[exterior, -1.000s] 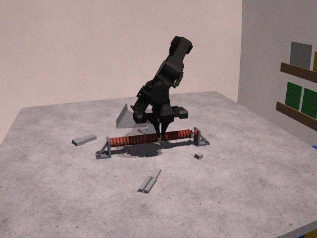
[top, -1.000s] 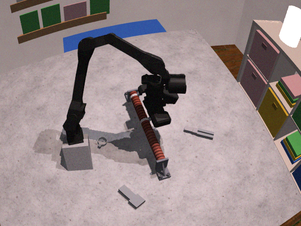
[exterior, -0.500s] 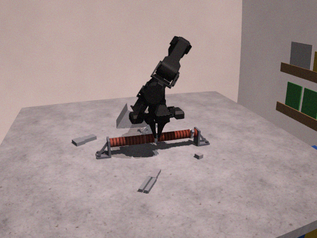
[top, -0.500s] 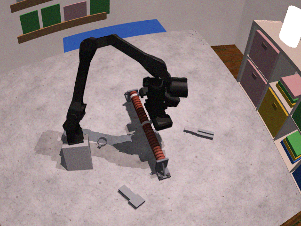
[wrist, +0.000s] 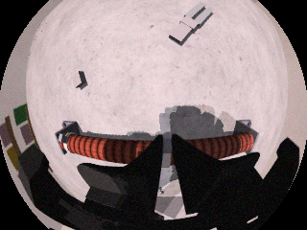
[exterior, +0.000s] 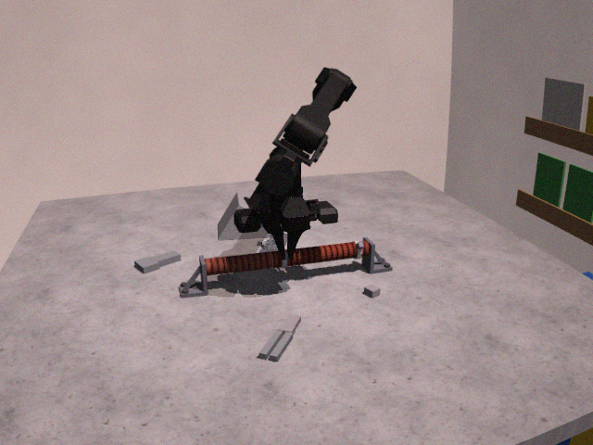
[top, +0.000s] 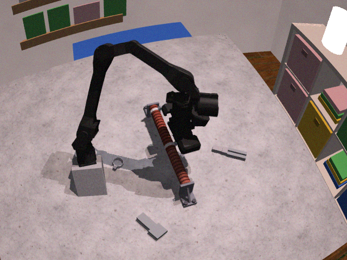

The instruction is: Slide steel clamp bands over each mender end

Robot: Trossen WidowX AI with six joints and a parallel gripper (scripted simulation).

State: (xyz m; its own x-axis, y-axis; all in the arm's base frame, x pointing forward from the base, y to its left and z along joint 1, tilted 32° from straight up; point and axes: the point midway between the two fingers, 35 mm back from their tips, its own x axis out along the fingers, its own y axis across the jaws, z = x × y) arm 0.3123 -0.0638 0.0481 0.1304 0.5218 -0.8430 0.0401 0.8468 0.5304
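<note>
Now: the small grey block 8 cm ahead of my hand, 15 cm to the left of it and 9 cm below it.
</note>
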